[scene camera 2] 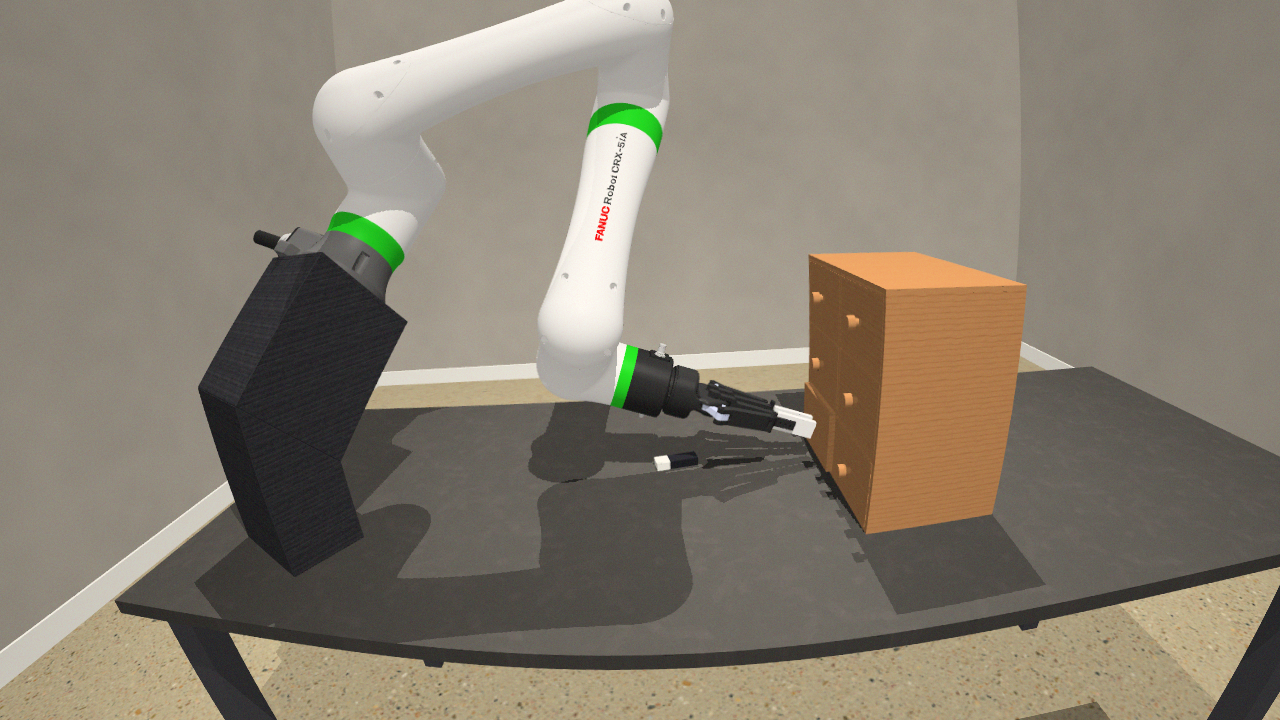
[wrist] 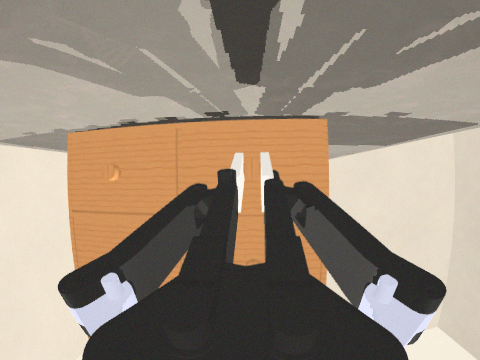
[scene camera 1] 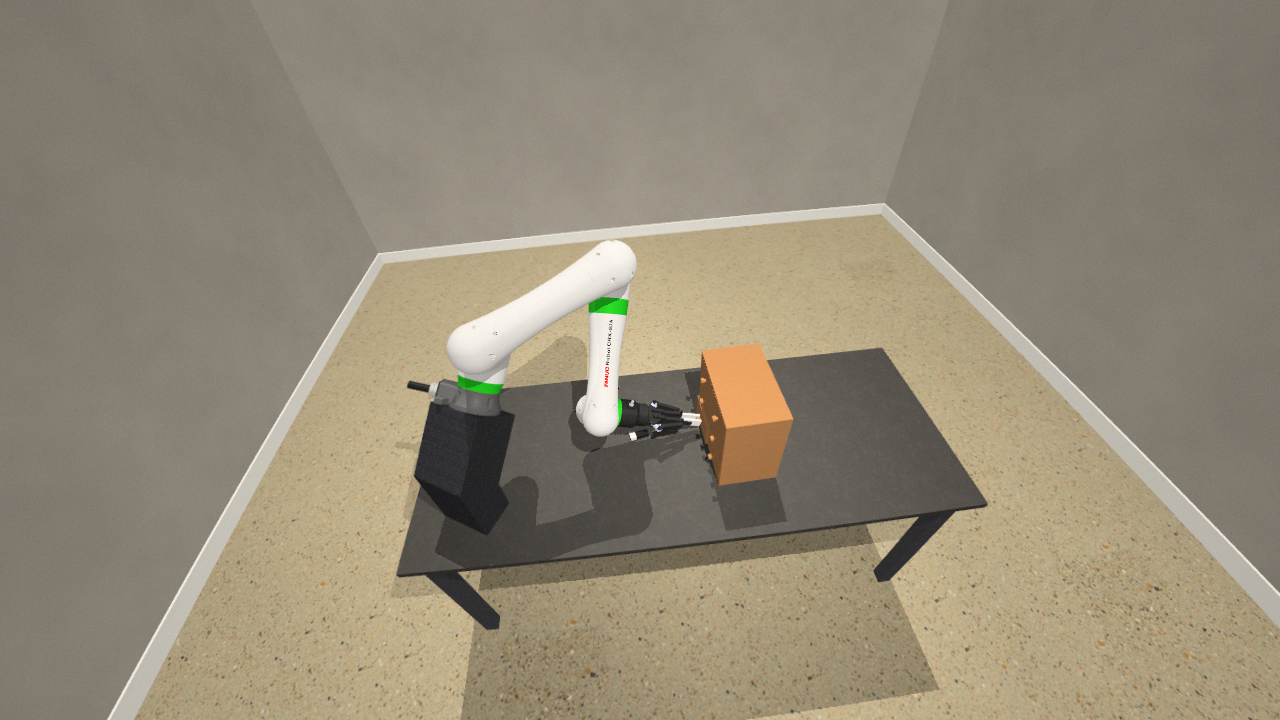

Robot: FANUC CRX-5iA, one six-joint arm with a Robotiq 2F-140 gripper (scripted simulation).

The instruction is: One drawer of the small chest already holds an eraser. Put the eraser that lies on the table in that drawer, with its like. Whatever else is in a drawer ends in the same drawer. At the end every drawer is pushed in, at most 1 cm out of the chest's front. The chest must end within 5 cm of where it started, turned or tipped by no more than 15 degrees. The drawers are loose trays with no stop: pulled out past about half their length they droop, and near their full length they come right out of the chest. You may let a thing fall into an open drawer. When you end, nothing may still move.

In view: my gripper (scene camera 2: pixel 811 426), a chest (scene camera 2: pixel 952 335), a drawer (scene camera 2: pixel 822 440), a drawer (wrist: pixel 140 168), a drawer (scene camera 2: pixel 858 406), a drawer (scene camera 2: pixel 825 369), a drawer (scene camera 2: pixel 863 307) and a drawer (scene camera 2: pixel 823 280).
The chest shows as well in the wrist view (wrist: pixel 72 213) and in scene camera 1 (scene camera 1: pixel 757 419). My gripper shows as well in the wrist view (wrist: pixel 252 166).
